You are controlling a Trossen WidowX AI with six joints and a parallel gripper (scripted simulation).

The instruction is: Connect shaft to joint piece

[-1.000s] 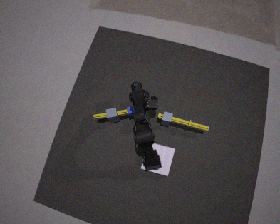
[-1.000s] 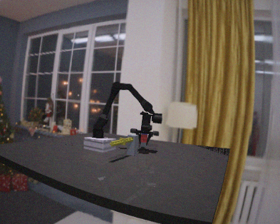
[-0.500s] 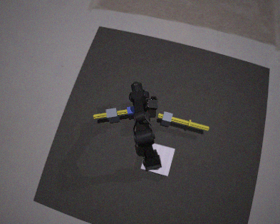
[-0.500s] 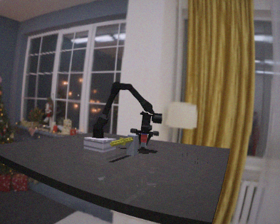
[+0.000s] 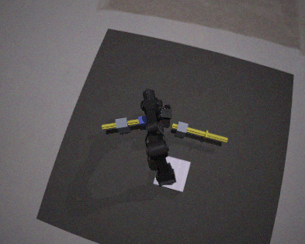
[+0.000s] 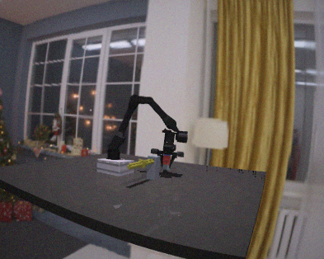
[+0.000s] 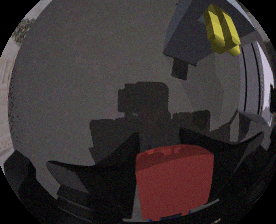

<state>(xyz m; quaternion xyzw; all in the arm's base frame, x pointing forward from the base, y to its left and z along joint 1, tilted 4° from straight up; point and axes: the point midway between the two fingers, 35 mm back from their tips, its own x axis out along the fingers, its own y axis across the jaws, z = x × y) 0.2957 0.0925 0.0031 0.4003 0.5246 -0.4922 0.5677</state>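
Right now the red joint piece is 4 cm above my gripper tip and 2 cm to the left of it.
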